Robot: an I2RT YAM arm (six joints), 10 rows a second.
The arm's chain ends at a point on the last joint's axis. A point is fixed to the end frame.
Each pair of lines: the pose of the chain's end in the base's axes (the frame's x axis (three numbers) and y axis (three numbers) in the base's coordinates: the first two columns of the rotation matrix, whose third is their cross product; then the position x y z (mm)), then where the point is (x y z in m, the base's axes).
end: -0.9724 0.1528 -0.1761 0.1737 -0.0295 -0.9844 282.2 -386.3 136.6
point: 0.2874 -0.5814 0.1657
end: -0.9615 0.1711 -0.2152 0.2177 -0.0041 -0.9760 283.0 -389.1 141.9
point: 0.2844 -0.5850 0.1656
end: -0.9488 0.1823 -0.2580 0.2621 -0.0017 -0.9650 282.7 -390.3 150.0
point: 0.2810 -0.5863 0.1727
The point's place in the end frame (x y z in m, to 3 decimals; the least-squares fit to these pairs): -0.040 -0.022 0.192
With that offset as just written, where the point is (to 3 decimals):
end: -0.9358 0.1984 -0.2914 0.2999 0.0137 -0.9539 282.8 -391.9 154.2
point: 0.278 -0.588 0.173
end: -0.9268 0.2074 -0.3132 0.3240 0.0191 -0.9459 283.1 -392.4 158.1
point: 0.277 -0.589 0.175
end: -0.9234 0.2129 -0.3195 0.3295 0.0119 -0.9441 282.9 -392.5 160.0
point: 0.275 -0.589 0.178
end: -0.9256 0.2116 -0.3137 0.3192 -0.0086 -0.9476 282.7 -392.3 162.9
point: 0.274 -0.588 0.185
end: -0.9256 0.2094 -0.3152 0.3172 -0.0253 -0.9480 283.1 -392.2 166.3
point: 0.274 -0.588 0.192
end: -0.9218 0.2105 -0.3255 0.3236 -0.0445 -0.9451 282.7 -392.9 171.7
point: 0.271 -0.588 0.200
